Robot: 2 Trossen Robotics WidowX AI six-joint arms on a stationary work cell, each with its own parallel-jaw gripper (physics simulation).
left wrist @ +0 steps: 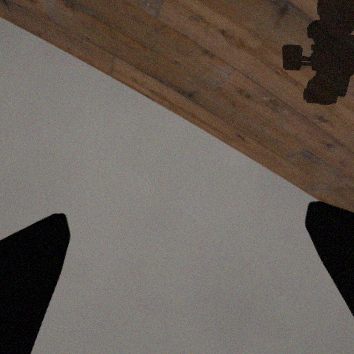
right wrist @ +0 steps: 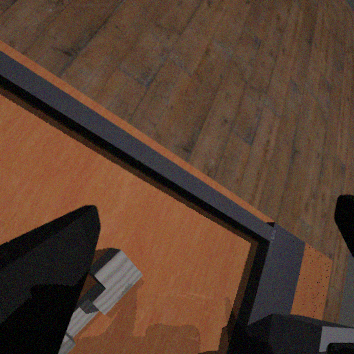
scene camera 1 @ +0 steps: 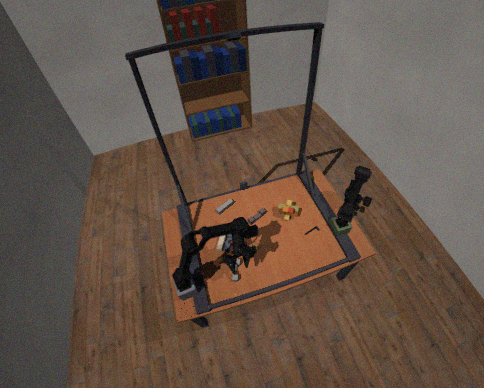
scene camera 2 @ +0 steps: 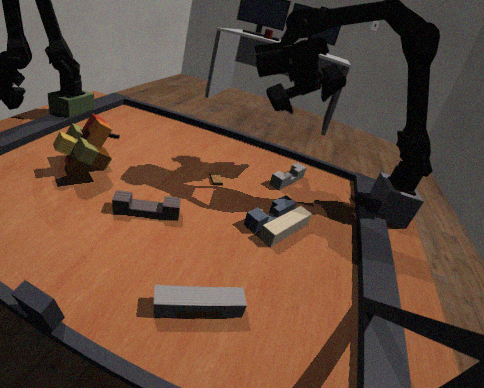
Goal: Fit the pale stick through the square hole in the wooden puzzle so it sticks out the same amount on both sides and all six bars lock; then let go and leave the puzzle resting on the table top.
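Frame: origin at the left arm's base, x right, y ahead, z up, level; millimetres.
Where they show: left gripper, fingertip midpoint: (left wrist: 189,219) (scene camera 1: 363,200); right gripper, fingertip midpoint: (right wrist: 217,212) (scene camera 1: 240,271) (scene camera 2: 307,106); left arm's base, origin of the base link: (scene camera 1: 341,222) (scene camera 2: 70,93); right arm's base, origin of the base link: (scene camera 1: 183,284) (scene camera 2: 401,186).
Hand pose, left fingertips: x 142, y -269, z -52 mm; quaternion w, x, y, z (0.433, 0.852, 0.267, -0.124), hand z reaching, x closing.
Things, the pixels of their top centre, and the offset from my left fingertips. Level surfaces: height alone.
- orange table top, its level: dz -20 mm
- cream stick, middle of its top: (scene camera 2: 289,219) (scene camera 1: 221,239) dx -33, dy +1007, dz +12 mm
- blue-grey notched bar, middle of its top: (scene camera 2: 273,207) (scene camera 1: 228,240) dx -51, dy +968, dz +12 mm
- plain whitish bar, middle of its top: (scene camera 2: 200,295) (scene camera 1: 224,205) dx +217, dy +941, dz +12 mm
- brown notched bar, middle of its top: (scene camera 2: 147,198) (scene camera 1: 256,214) dx +85, dy +754, dz +12 mm
- light grey notched bar, middle of its top: (right wrist: 77,316) (scene camera 2: 290,170) (scene camera 1: 236,269) dx -241, dy +961, dz +12 mm
- dark L-shaped tool, middle of its top: (scene camera 1: 312,231) dx -117, dy +447, dz -12 mm
The wooden puzzle (scene camera 1: 289,210) (scene camera 2: 85,150), a cluster of yellow, green and orange-red bars, rests tilted on the orange table top (scene camera 1: 280,270) (scene camera 2: 100,260). Whether a stick passes through its square hole cannot be told. A cream stick (scene camera 1: 221,242) (scene camera 2: 287,226) lies against a blue-grey notched bar (scene camera 1: 228,242) (scene camera 2: 258,220). A plain whitish bar (scene camera 1: 225,206) (scene camera 2: 200,301) lies apart. My left gripper (left wrist: 189,219) is open and empty, off the table at the right of scene camera 1. My right gripper (scene camera 2: 306,95) (right wrist: 217,212) is open and empty, above the table, away from the puzzle.
A brown notched bar (scene camera 1: 257,215) (scene camera 2: 146,206) lies near the puzzle. A light grey notched bar (scene camera 1: 235,277) (scene camera 2: 288,176) (right wrist: 117,280) lies near my right gripper. A dark L-shaped tool (scene camera 1: 312,230) lies right of centre. Dark rails edge the table, with a tall frame (scene camera 1: 307,100).
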